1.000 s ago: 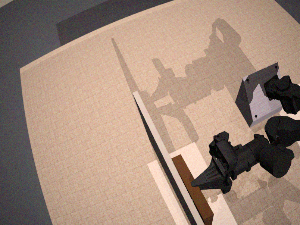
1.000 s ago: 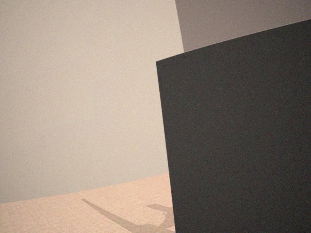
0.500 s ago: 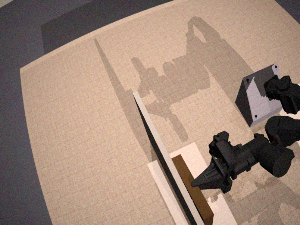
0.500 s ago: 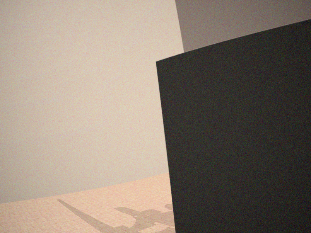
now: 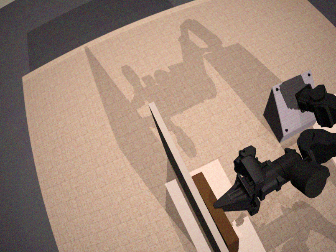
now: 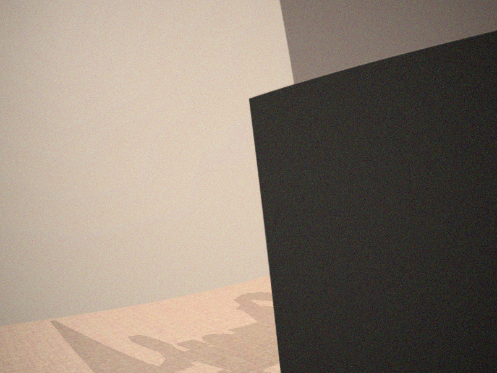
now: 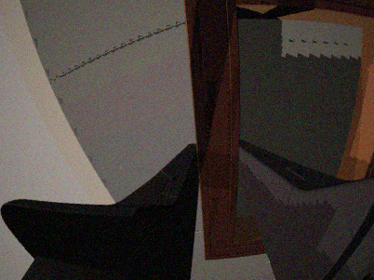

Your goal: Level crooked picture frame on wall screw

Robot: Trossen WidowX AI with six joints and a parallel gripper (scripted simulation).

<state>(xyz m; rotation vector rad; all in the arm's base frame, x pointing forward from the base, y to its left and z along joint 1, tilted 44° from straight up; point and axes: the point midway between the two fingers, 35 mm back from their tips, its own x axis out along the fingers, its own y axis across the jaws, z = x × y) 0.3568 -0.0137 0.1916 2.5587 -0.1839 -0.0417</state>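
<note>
Right now the brown wooden picture frame is 50 mm below my gripper tip, 10 mm to the left of it and 10 mm ahead of it. Round my gripper tip: wall panel: 60 mm below, 20 mm ahead, 10 mm to the left.
</note>
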